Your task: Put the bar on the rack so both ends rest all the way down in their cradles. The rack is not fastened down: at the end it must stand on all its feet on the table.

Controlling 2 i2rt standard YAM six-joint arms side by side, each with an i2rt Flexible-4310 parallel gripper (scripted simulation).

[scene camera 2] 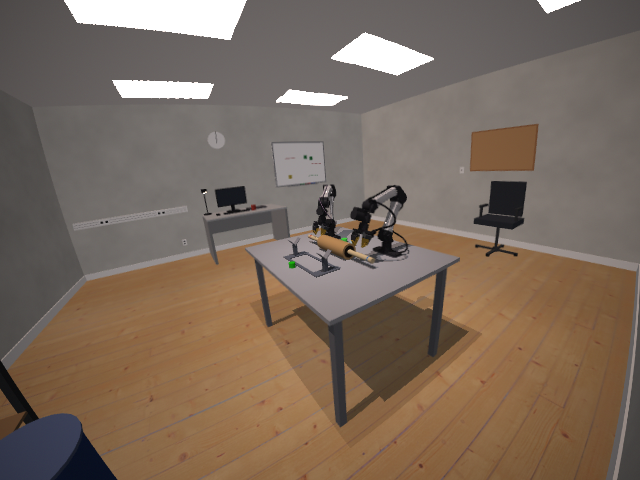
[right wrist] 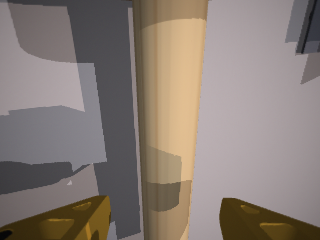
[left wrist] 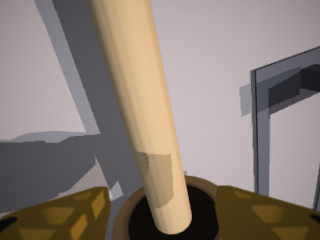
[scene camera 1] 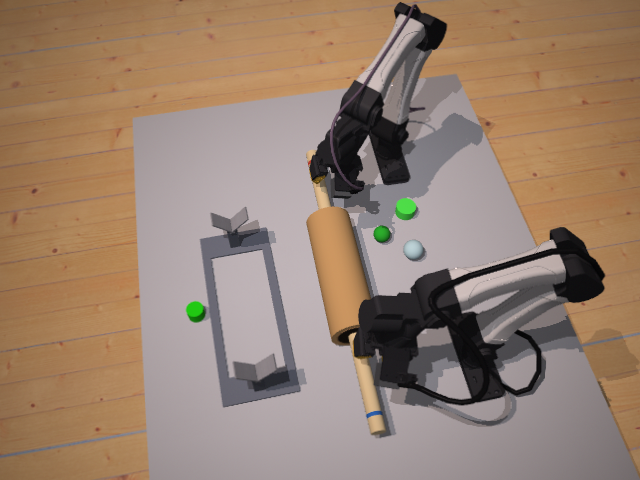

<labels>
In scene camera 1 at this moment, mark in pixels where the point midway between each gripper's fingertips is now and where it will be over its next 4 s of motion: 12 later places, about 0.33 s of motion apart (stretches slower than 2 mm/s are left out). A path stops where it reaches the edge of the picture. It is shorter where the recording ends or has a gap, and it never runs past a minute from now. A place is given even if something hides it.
My left gripper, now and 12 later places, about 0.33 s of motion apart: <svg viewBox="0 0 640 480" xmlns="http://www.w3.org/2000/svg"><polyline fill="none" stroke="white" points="370,357 372,367 369,369 366,373 364,375 362,376 362,376 363,376 367,374 368,372 364,372 361,370 356,366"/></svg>
My right gripper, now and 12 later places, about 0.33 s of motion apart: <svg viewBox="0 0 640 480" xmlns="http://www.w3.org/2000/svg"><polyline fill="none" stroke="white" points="326,183 325,186 322,189 321,192 319,194 321,193 323,191 321,188 319,185 313,177 308,172 300,173 289,175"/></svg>
</labels>
